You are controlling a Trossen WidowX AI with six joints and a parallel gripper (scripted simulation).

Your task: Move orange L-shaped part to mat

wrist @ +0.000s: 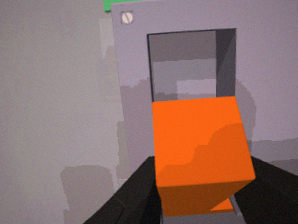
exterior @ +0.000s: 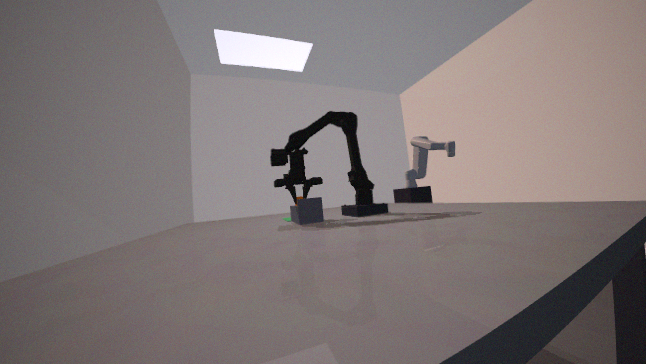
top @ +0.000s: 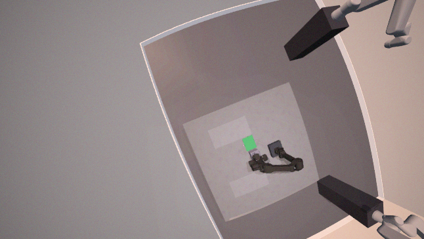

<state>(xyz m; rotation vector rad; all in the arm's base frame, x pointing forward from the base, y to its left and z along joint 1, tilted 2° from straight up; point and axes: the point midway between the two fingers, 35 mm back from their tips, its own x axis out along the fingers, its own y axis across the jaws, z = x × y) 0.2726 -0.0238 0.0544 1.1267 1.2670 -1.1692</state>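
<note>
Now: gripper tip 150 mm to the left of the green mat and 80 mm above it. The rest, counted from my gripper tip: orange L-shaped part 20 mm behind, 30 mm to the left, 30 mm below.
</note>
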